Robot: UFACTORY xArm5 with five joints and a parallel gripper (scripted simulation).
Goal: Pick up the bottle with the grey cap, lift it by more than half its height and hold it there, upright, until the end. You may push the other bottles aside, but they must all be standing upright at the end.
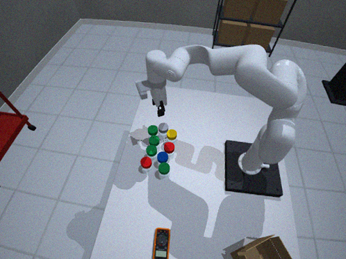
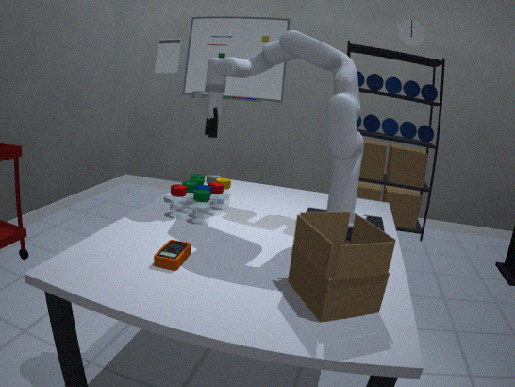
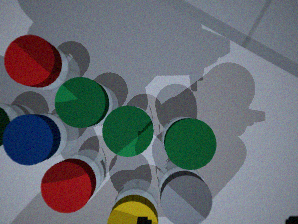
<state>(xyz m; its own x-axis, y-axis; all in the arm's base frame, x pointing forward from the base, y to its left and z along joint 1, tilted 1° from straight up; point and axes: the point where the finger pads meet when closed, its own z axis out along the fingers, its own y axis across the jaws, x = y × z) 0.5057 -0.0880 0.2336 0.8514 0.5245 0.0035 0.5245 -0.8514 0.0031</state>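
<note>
Now: the grey-capped bottle 22 cm below my hand, 2 cm behind it and 1 cm to the right of it. The rest, counted from my hand: blue-capped bottle (22 cm below, 16 cm to the left, 5 cm behind); yellow-capped bottle (22 cm below, 7 cm behind, 2 cm to the left).
</note>
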